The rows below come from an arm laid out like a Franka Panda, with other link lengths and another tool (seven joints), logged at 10 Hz.
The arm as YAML. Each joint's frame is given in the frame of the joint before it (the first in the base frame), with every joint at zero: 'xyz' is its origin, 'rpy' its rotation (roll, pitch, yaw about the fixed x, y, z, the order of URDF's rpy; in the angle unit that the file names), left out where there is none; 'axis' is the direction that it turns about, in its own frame. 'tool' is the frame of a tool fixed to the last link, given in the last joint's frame.
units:
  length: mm
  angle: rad
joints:
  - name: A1
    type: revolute
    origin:
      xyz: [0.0, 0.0, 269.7]
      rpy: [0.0, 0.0, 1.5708]
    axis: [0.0, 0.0, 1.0]
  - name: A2
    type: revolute
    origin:
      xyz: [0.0, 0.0, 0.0]
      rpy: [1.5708, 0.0, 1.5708]
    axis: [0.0, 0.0, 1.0]
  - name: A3
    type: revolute
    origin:
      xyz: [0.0, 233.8, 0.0]
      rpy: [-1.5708, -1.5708, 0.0]
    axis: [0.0, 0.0, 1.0]
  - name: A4
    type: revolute
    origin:
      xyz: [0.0, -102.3, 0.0]
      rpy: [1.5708, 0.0, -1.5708]
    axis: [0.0, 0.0, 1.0]
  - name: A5
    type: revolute
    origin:
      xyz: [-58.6, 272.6, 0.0]
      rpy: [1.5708, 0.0, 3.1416]
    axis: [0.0, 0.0, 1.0]
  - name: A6
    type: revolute
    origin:
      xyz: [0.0, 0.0, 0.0]
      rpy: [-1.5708, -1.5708, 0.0]
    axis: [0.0, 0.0, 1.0]
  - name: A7
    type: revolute
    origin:
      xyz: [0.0, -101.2, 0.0]
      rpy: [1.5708, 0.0, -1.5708]
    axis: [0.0, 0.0, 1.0]
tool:
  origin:
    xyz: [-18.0, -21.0, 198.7]
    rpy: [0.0, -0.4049, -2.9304]
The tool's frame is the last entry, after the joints.
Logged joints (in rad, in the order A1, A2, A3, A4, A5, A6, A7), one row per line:
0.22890 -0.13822 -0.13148 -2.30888 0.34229 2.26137 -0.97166
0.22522 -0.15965 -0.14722 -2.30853 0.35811 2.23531 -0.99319
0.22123 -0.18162 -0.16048 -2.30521 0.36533 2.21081 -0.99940
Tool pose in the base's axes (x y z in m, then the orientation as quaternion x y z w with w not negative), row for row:
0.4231 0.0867 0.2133 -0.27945 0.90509 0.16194 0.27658
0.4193 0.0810 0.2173 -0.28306 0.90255 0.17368 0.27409
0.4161 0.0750 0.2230 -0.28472 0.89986 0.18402 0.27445
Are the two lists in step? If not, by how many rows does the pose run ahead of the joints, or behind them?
The pose runs 2 rows behind the joints: the pose in row i belongs to the joints in row i - 2.
